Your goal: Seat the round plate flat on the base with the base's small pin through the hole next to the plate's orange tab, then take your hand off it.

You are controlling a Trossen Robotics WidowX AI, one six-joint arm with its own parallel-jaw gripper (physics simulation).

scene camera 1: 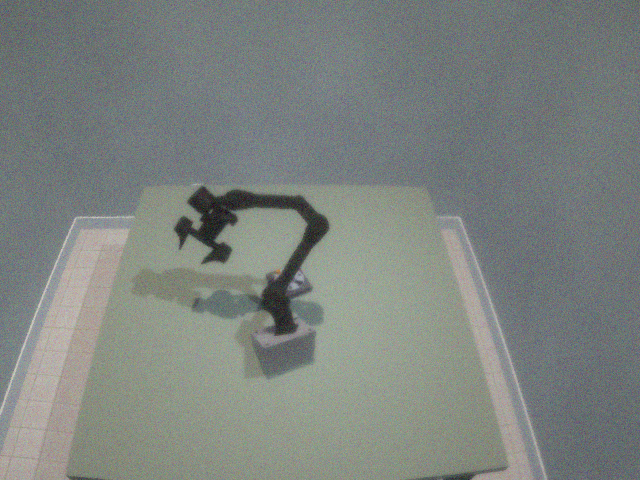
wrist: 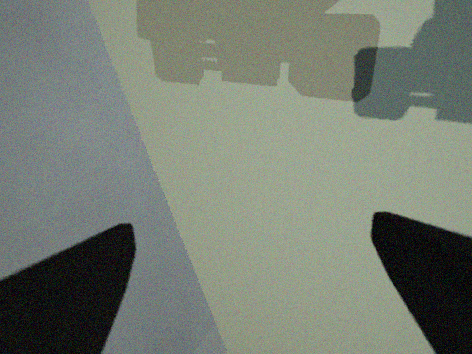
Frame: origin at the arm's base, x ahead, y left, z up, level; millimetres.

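Seen in the pictures: gripper, between the fingertips: (scene camera 1: 190,256) (wrist: 253,230); arm's base, origin of its link: (scene camera 1: 286,330).
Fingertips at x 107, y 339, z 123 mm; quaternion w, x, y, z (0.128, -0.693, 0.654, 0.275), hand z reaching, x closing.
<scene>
Offsets run from my fingertips to a thing's top centre. "*": to the spot under its first point. Level surfaces: height alone.
My gripper (scene camera 1: 191,255) (wrist: 253,230) is open and empty, high above the left part of the table. In the scene view, a small pale round plate @[dx +164, dy -278, dz -188 mm] (scene camera 1: 298,280) with dark markings shows behind my arm's lower link. A small orange patch @[* dx +172, dy -236, dz -191 mm] (scene camera 1: 278,271), which looks like its tab, shows left of that link. A dark greyish base @[* dx +139, dy -344, dz -229 mm] (scene camera 1: 305,291) shows under and around the plate. My arm hides part of both. The pin and the hole are too small to make out, and I cannot tell whether the plate lies flat. Neither plate nor base shows in the wrist view.
The pale green table top @[dz -240 mm] (scene camera 1: 382,361) (wrist: 260,175) carries the arm's grey mounting block (scene camera 1: 286,353) and the arm's shadows. The table's edge crosses the left part of the wrist view, with grey-blue floor beyond. The plate and base are close behind the mounting block.
</scene>
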